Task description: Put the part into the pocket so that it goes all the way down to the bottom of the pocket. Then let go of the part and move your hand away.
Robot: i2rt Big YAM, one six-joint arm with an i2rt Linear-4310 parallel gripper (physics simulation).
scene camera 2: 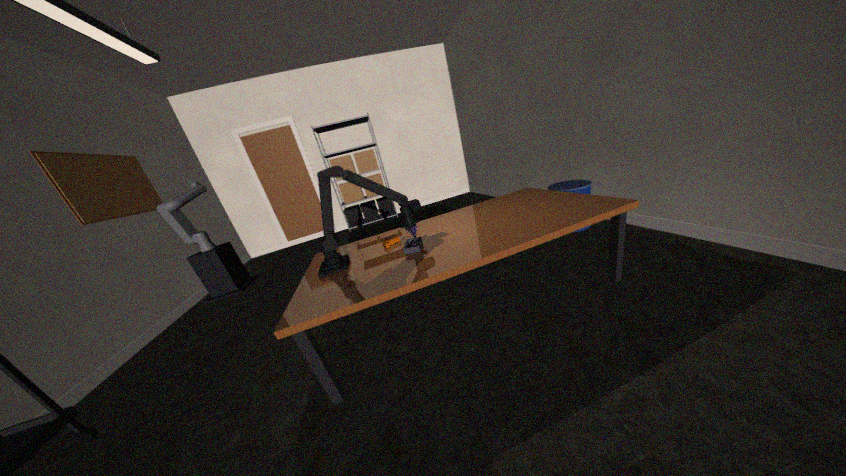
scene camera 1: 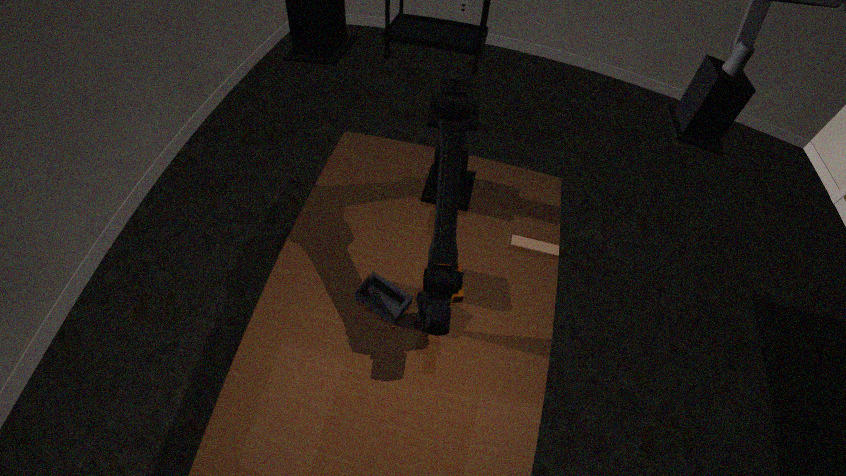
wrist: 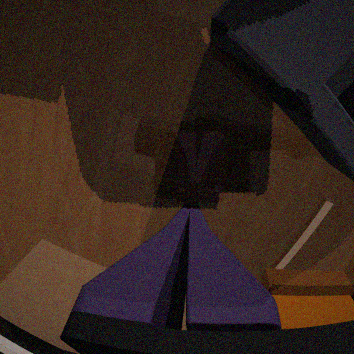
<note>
My gripper (wrist: 191, 210) is shut, holding nothing. Also in view: an orange L-shaped block (wrist: 295, 311). I also see a blue-grey pocket block (scene camera 1: 381, 296).
The blue-grey pocket block shows as well in the wrist view (wrist: 294, 59).
</note>
